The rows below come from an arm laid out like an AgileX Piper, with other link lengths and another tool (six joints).
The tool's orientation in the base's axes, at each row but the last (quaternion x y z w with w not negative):
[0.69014 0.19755 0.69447 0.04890]
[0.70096 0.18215 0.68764 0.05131]
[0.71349 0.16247 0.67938 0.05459]
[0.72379 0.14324 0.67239 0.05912]
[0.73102 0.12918 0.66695 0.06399]
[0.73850 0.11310 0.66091 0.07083]
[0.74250 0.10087 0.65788 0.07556]
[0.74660 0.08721 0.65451 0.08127]
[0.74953 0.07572 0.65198 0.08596]
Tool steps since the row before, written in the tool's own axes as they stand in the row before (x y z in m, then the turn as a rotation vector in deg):
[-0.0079 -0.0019 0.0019 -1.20 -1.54 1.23]
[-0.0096 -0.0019 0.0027 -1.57 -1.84 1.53]
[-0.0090 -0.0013 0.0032 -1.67 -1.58 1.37]
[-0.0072 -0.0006 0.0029 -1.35 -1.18 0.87]
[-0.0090 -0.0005 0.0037 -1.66 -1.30 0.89]
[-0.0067 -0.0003 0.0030 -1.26 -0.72 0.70]
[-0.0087 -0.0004 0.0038 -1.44 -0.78 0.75]
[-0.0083 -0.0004 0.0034 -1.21 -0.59 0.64]
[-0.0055 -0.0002 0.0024 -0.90 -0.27 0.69]
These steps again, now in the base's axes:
[0.0018 -0.0006 -0.0081 0.94 1.26 -1.69]
[0.0024 -0.0009 -0.0098 1.18 1.47 -2.15]
[0.0027 -0.0011 -0.0092 1.06 1.17 -2.16]
[0.0024 -0.0012 -0.0073 0.64 0.83 -1.70]
[0.0029 -0.0017 -0.0091 0.62 0.86 -2.03]
[0.0023 -0.0013 -0.0069 0.51 0.40 -1.47]
[0.0028 -0.0017 -0.0089 0.54 0.41 -1.67]
[0.0023 -0.0016 -0.0085 0.47 0.28 -1.39]
[0.0016 -0.0011 -0.0057 0.56 0.04 -1.02]

